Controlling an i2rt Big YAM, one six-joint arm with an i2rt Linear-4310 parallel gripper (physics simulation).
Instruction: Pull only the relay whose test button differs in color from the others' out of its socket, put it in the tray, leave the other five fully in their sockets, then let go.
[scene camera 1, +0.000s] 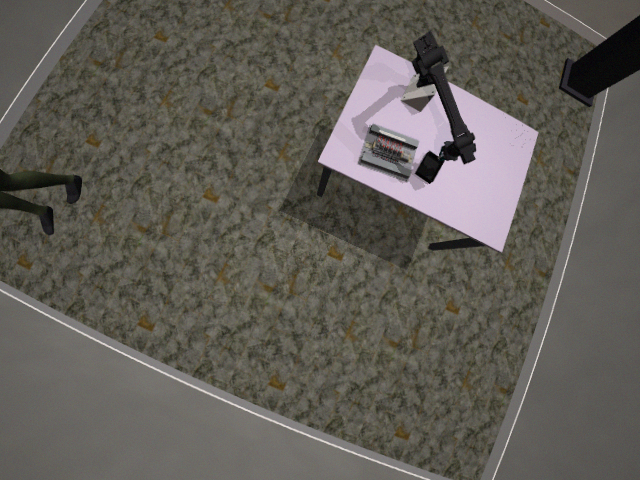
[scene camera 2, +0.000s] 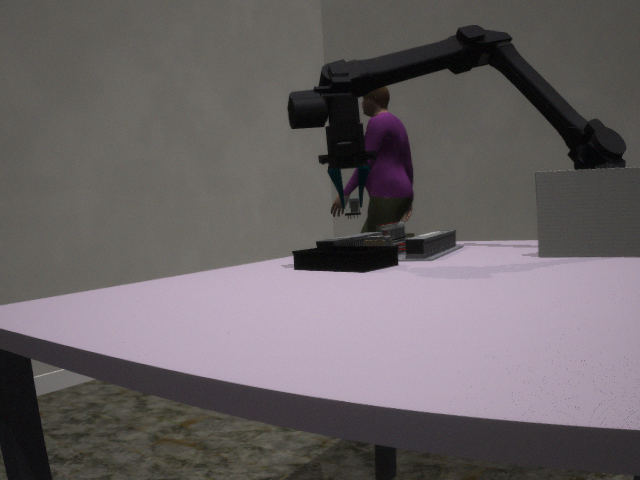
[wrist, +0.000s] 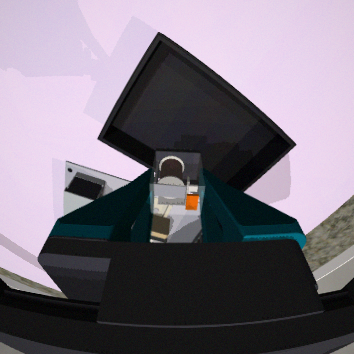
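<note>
My gripper is shut on the relay with the orange test button. The relay has a clear case and hangs upright, pins down, well above the black tray. In the wrist view it overlaps the tray's near side; whether it is wholly over the inside is hard to tell. No relay shows in the visible part of the tray. The other relays stand in a row on the relay panel; their buttons and seating are too small to tell.
Grey wiring ducts flank the relay row. The panel lies close beside the tray. A corner of it also shows in the wrist view. The arm's pale base block stands near the table's edge. A person stands beyond the table.
</note>
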